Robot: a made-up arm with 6 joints. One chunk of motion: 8 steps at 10 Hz.
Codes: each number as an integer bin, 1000 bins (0 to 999) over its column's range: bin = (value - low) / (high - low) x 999, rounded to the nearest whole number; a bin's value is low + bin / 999 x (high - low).
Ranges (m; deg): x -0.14..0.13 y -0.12..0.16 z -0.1..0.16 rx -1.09..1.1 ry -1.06..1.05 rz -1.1..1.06
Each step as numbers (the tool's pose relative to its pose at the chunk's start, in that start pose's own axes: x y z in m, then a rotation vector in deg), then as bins.
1 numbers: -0.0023 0.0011 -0.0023 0.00 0.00 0.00
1 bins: 509 432 375 497 502 509
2 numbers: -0.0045 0.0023 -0.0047 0.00 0.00 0.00
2 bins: 501 436 366 497 502 509
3 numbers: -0.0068 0.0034 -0.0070 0.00 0.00 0.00
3 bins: 493 440 357 497 502 509
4 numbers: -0.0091 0.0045 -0.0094 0.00 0.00 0.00
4 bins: 484 444 348 497 502 509
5 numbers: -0.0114 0.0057 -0.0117 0.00 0.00 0.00
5 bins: 476 448 339 497 502 509
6 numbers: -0.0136 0.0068 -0.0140 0.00 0.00 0.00
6 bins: 468 452 330 497 502 509
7 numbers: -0.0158 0.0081 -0.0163 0.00 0.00 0.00
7 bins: 460 457 322 497 502 509
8 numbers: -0.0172 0.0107 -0.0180 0.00 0.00 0.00
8 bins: 454 466 315 497 502 509
